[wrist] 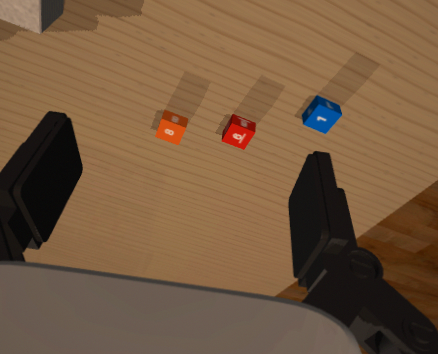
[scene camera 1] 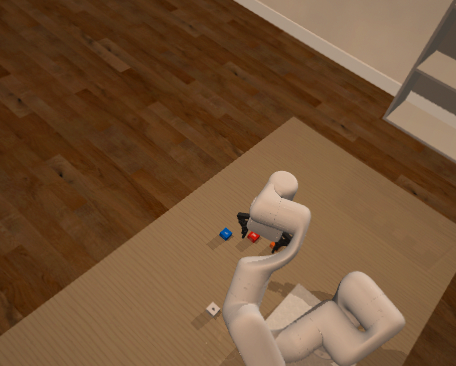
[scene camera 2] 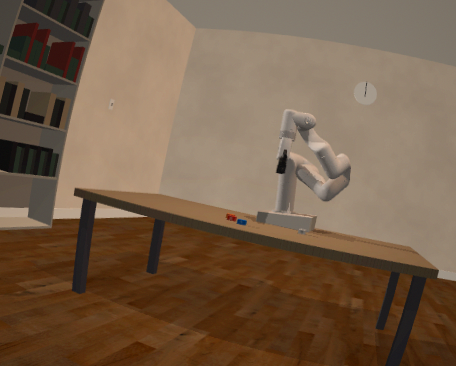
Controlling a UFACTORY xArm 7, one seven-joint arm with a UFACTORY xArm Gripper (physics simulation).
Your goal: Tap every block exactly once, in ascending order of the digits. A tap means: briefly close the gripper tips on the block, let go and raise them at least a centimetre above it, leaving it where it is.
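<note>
A blue block (scene camera 1: 226,234) (scene camera 2: 242,222) (wrist: 322,115) shows the digit 1. A red block (scene camera 1: 253,237) (wrist: 239,132) shows an underlined 6. An orange block (scene camera 1: 272,245) (wrist: 171,128) shows an 8 and is partly hidden by a finger in scene view 1. The three stand apart in a loose row. A white block (scene camera 1: 213,309) (scene camera 2: 302,231) lies away from them; its digit is not readable. My gripper (scene camera 1: 259,244) (scene camera 2: 281,171) (wrist: 188,158) is open and empty, high above the table around the red and orange blocks, with blue beyond its right finger in the wrist view.
The wooden table (scene camera 1: 150,260) (scene camera 2: 150,206) carries the blocks and the pale robot base (scene camera 1: 292,306) (scene camera 2: 270,218). A corner of the base (wrist: 25,12) shows at the top left of the wrist view. A bookshelf (scene camera 2: 44,200) stands beyond the table.
</note>
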